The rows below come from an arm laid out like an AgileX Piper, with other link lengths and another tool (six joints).
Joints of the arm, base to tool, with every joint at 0 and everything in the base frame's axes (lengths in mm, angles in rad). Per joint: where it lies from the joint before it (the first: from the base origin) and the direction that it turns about. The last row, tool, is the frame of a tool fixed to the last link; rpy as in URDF.
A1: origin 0 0 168.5 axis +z
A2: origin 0 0 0 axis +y
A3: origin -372.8 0 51 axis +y
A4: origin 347 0 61.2 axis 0.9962 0 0.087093
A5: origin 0 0 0 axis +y
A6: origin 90.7 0 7.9 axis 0.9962 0 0.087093
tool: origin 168.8 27 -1.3 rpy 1.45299 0.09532 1.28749
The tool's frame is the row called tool.
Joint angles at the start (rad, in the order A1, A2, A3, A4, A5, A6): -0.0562, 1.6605, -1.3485, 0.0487, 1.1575, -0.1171
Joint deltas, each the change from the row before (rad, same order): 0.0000, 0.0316, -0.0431, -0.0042, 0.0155, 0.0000; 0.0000, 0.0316, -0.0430, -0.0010, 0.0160, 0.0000; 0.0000, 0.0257, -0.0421, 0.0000, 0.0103, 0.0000; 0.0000, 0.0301, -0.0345, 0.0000, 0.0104, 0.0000; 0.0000, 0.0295, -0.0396, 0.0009, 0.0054, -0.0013; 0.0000, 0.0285, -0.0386, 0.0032, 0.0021, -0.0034
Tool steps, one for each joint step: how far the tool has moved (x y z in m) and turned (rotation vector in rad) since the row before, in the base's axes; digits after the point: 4 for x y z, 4 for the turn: 0.0109, -0.0016, 0.0009, -0.0037, 0.0042, 0.0016; 0.0107, -0.0008, 0.0006, -0.0006, 0.0046, 0.0009; 0.0114, -0.0006, 0.0031, -0.0003, -0.0061, 0.0004; 0.0093, -0.0005, -0.0023, 0.0004, 0.0060, 0.0004; 0.0119, -0.0005, -0.0002, 0.0004, -0.0048, 0.0014; 0.0122, 0.0001, -0.0002, 0.0021, -0.0083, 0.0029
